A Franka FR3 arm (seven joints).
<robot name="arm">
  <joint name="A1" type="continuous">
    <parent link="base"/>
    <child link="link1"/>
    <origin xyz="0 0 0.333" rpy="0 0 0"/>
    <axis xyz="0 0 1"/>
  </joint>
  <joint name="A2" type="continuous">
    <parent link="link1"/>
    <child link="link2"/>
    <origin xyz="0 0 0" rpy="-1.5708 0 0"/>
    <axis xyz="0 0 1"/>
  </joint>
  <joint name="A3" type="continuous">
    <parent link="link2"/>
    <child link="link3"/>
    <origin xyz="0 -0.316 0" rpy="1.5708 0 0"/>
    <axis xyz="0 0 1"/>
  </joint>
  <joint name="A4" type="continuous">
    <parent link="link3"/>
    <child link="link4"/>
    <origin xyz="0.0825 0 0" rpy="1.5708 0 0"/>
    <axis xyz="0 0 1"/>
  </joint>
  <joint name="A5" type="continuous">
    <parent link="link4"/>
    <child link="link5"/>
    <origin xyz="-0.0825 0.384 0" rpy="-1.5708 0 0"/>
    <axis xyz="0 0 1"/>
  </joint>
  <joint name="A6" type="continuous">
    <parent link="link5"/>
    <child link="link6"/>
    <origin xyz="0 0 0" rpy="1.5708 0 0"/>
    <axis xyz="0 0 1"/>
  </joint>
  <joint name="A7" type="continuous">
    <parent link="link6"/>
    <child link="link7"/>
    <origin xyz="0.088 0 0" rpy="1.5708 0 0"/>
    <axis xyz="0 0 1"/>
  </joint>
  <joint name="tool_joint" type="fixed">
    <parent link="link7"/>
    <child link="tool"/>
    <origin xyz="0 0 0.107" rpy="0 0 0"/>
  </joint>
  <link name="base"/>
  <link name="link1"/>
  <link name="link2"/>
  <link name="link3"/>
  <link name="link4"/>
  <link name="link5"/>
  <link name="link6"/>
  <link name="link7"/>
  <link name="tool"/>
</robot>
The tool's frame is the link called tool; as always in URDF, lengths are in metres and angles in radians. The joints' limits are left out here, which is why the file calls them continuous.
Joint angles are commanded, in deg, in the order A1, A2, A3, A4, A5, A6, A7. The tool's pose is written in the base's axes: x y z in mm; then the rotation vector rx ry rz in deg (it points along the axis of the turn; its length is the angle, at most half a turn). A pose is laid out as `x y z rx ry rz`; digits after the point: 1 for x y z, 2 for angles.
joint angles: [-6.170, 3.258, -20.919, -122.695, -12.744, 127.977, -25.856]
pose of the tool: 488.7 -255.9 384.1 168.55 9.56 -4.63
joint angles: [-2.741, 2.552, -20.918, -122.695, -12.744, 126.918, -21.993]
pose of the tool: 500.5 -226.0 388.8 168.71 8.67 -4.02
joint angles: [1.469, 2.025, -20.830, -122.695, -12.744, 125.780, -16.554]
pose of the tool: 513.3 -187.7 391.7 168.89 6.75 -3.47
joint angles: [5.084, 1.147, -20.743, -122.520, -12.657, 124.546, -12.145]
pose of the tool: 521.9 -154.5 399.0 169.11 5.32 -2.54
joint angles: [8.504, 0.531, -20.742, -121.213, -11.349, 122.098, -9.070]
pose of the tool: 530.3 -123.6 411.0 170.22 4.23 -2.15
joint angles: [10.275, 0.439, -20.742, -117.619, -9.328, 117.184, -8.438]
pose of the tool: 538.5 -108.3 433.2 171.77 3.45 -3.34
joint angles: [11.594, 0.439, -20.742, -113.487, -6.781, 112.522, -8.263]
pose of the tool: 546.6 -95.5 459.6 173.84 2.71 -3.54
